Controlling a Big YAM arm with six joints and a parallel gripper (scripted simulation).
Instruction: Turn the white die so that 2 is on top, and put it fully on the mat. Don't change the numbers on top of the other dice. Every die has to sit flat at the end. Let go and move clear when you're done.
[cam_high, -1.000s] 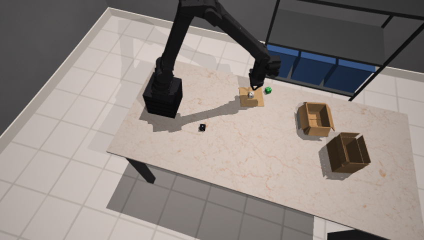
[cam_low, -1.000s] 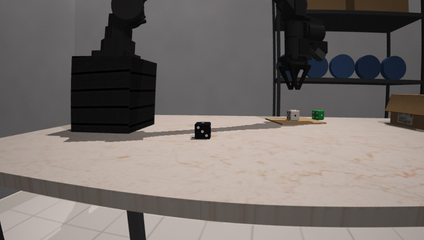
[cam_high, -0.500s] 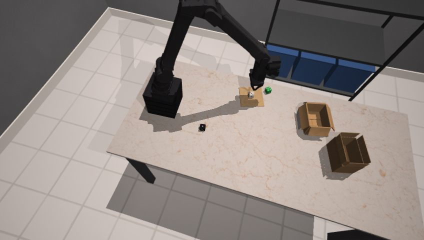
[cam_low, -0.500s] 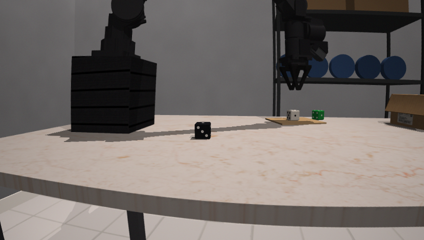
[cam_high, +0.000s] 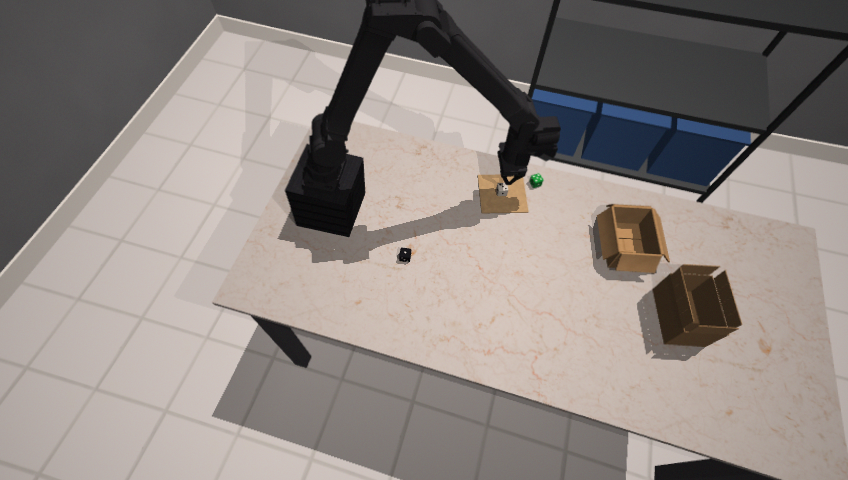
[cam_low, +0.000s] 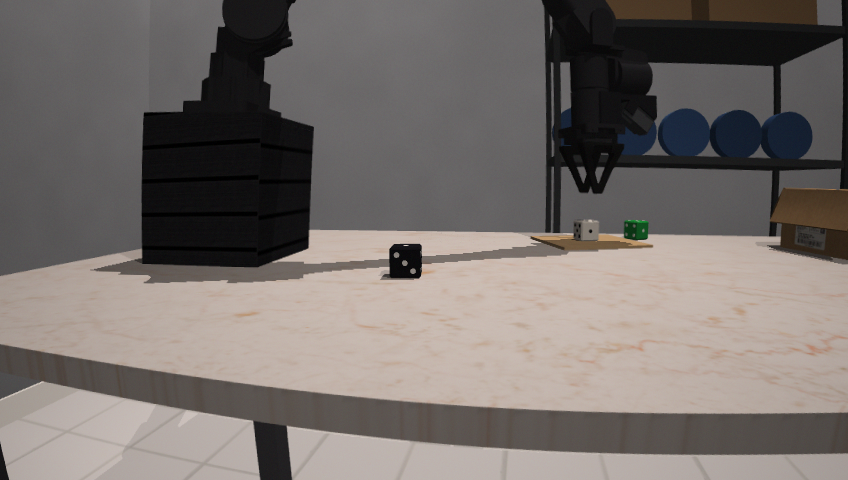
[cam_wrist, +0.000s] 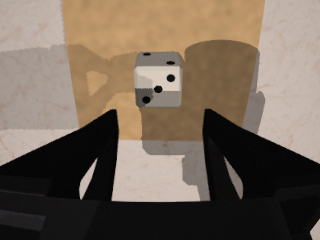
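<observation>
Right now the mat is 80 mm below my hand. Round my hand: black die: 240 mm behind, 270 mm to the right, 70 mm below; then green die: 90 mm ahead, 60 mm to the left, 70 mm below.
</observation>
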